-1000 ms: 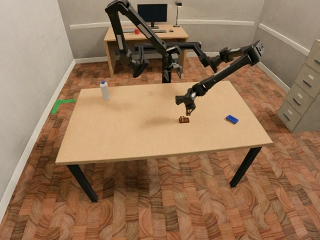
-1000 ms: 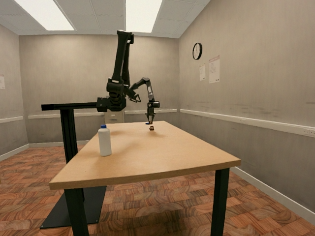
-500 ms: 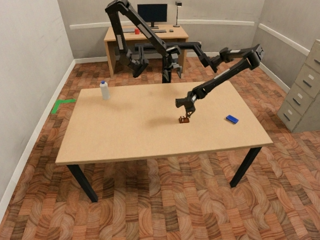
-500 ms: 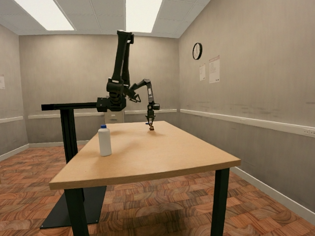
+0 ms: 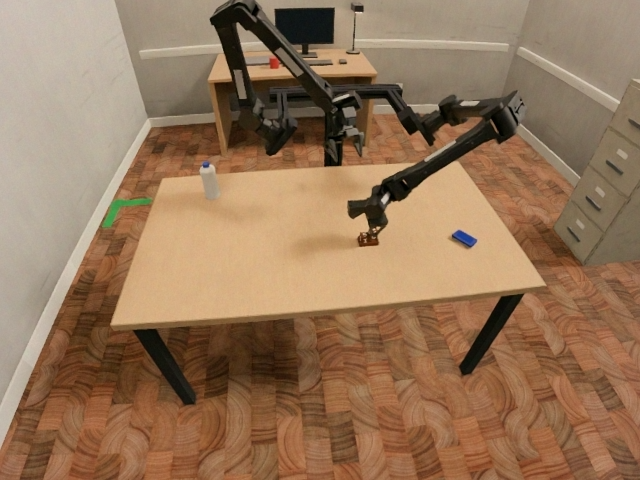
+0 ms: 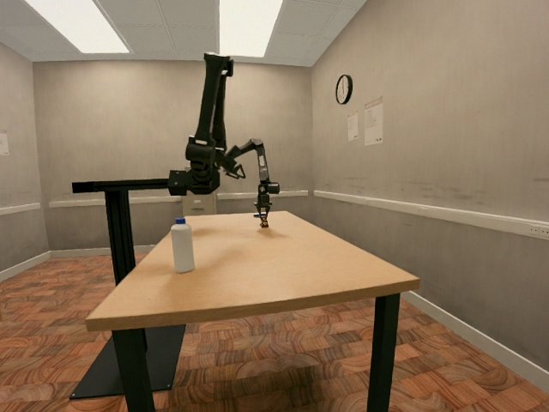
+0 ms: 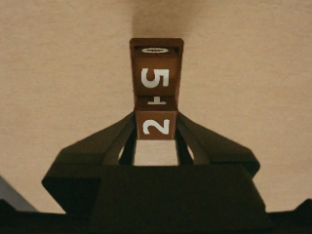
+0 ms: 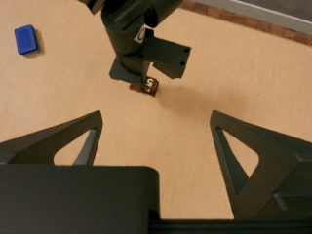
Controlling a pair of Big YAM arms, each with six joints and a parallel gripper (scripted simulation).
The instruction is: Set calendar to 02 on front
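Now: left hand 20 mm to the left of the brown calendar tray and 40 mm above it. The rest, counted from my left hand: flat blue block: 50 mm ahead, 360 mm to the left, 40 mm below.
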